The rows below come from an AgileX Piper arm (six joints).
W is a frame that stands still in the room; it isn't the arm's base.
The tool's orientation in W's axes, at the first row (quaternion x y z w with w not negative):
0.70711 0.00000 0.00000 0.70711
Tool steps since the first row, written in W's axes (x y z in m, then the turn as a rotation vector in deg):
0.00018 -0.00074 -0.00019 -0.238 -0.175 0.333
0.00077 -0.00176 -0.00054 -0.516 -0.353 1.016
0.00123 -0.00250 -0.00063 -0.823 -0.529 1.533
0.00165 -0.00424 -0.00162 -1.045 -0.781 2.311
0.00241 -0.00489 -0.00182 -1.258 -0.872 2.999
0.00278 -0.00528 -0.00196 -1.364 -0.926 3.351
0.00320 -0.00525 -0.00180 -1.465 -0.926 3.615
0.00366 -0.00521 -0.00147 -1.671 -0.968 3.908
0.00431 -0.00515 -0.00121 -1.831 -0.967 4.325
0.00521 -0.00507 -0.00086 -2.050 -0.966 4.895
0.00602 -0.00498 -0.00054 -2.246 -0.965 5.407
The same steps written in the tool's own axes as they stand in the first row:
0.00018 -0.00019 0.00074 -0.238 0.333 0.175
0.00077 -0.00054 0.00176 -0.516 1.016 0.353
0.00123 -0.00063 0.00250 -0.823 1.533 0.529
0.00165 -0.00162 0.00424 -1.045 2.311 0.781
0.00241 -0.00182 0.00489 -1.258 2.999 0.872
0.00278 -0.00196 0.00528 -1.364 3.351 0.926
0.00320 -0.00180 0.00525 -1.465 3.615 0.926
0.00366 -0.00147 0.00521 -1.671 3.908 0.968
0.00431 -0.00121 0.00515 -1.831 4.325 0.967
0.00521 -0.00086 0.00507 -2.050 4.895 0.966
0.00602 -0.00054 0.00498 -2.246 5.407 0.965

